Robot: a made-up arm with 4 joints.
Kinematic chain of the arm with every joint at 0, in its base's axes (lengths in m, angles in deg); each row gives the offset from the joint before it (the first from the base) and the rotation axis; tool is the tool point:
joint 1: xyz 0 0 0.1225 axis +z
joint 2: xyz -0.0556 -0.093 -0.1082 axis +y
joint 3: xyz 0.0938 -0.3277 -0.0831 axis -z
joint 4: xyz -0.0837 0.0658 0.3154 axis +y
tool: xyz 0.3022 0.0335 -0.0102
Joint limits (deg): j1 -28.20..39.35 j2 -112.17..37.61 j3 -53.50..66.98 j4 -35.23..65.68
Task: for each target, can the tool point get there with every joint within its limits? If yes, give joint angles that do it. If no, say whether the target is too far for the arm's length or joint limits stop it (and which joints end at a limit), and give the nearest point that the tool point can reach.
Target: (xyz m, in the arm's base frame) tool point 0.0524 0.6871 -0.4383
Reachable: no: joint limits stop it (at a limit: joint 1, joint 2) | nearest point 0.3117 -0.0376 0.0058 | short by 0.889 m
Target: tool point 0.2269 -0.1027 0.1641
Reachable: yes | joints 30.55 6.01 -42.79 10.00
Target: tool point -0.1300 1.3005 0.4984
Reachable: no: too far | nearest point -0.4055 -0.0116 0.2273 | short by 1.368 m
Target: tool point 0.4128 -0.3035 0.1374
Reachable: yes | joints 29.91 -12.41 45.01 31.92
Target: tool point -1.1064 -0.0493 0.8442
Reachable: no: too far | nearest point -0.5856 -0.2145 0.3469 | short by 0.739 m
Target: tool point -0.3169 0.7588 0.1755
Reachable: no: joint limits stop it (at a limit: joint 1, joint 3) | nearest point -0.4494 0.0139 0.1104 | short by 0.759 m
